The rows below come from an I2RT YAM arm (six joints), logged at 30 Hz.
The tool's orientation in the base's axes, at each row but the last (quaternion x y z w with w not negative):
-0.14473, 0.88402, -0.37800, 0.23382
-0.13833, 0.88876, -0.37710, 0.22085
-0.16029, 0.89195, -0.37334, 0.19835
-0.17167, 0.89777, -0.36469, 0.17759
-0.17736, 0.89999, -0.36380, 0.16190
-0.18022, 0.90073, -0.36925, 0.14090
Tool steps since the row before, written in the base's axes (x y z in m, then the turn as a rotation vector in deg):
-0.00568, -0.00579, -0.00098, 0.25, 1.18, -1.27
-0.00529, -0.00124, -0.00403, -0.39, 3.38, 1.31
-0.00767, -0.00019, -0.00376, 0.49, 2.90, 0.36
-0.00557, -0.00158, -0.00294, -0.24, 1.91, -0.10
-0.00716, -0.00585, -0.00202, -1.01, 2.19, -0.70
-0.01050, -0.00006, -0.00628, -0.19, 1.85, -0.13
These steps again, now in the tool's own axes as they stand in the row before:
0.00762, -0.00272, 0.00110, -0.34, 1.71, 0.19
0.00624, 0.00253, 0.00062, -1.43, 1.36, -3.06
0.00764, 0.00367, -0.00110, -1.77, 1.61, -1.75
0.00615, 0.00203, 0.00044, -0.61, 1.40, -1.17
0.00922, -0.00105, 0.00186, 0.05, 2.17, -1.25
0.01018, 0.00677, 0.00029, -0.61, 1.36, -1.12

